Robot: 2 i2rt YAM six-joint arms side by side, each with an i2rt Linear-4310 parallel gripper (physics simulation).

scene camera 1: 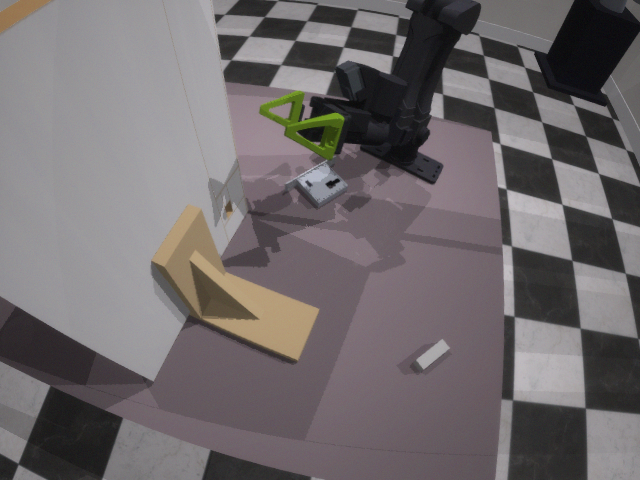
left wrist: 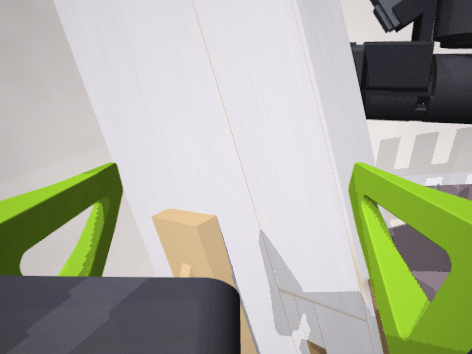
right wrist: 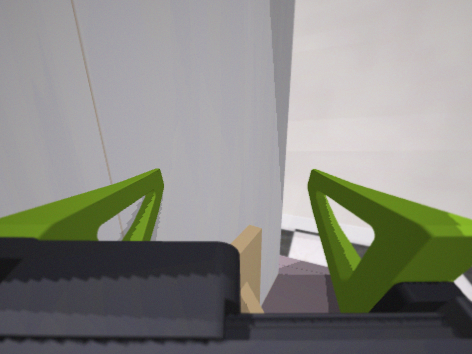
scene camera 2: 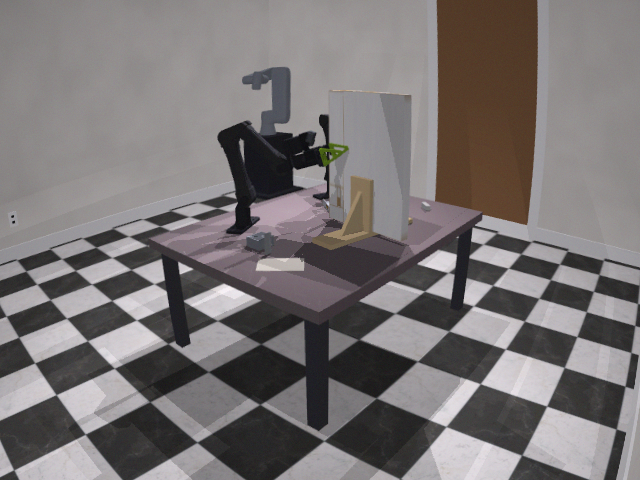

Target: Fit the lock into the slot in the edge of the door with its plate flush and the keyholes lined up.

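Seen in the pictures: left gripper, fingertip midpoint: (scene camera 1: 271,119) (left wrist: 235,175); right gripper, fingertip midpoint: (right wrist: 235,177) (scene camera 2: 345,149); left arm's base at its link origin: (scene camera 1: 401,157); right arm's base at its link origin: (scene camera 2: 243,225).
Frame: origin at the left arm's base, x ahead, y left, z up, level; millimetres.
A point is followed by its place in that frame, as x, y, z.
Note:
The silver lock (scene camera 1: 320,186) {200, -108, 18} (scene camera 2: 325,204) {153, -140, 12} lies on the table below and in front of my left gripper, its keyhole showing in scene camera 1. The pale door (scene camera 1: 118,155) {535, -162, 383} (scene camera 2: 382,139) {617, -188, 375} (left wrist: 200,150) {464, -175, 280} (right wrist: 210,125) {507, -208, 350} stands upright; a small brown keyhole opening (scene camera 1: 228,208) {381, -199, 82} (left wrist: 316,347) {400, -195, 98} shows low in its face. The edge slot is mostly hidden; a brown strip shows beside a finger in the left wrist view. My left gripper (scene camera 1: 273,120) {318, -130, 281} (left wrist: 235,175) {318, -130, 281} is open and empty, above the table by the door's edge. My right gripper (scene camera 2: 337,151) {483, -257, 321} (right wrist: 235,177) {483, -257, 321} is open and empty at the door's other face.
A wooden bracket (scene camera 1: 279,315) {482, -19, 18} (scene camera 2: 366,204) {564, -216, 125} (left wrist: 187,235) {491, -146, 205} (right wrist: 254,250) {560, -217, 198} braces the door. A small white block (scene camera 1: 433,354) {407, 248, 22} (scene camera 2: 425,206) {424, 228, 17} lies on the table. A grey block-like part (scene camera 2: 255,241) {471, -623, 30} and a pale flat sheet (scene camera 2: 280,264) {638, -609, 1} lie nearer the right arm's base. The right arm (left wrist: 400,80) {366, -315, 290} is beyond the door's edge.

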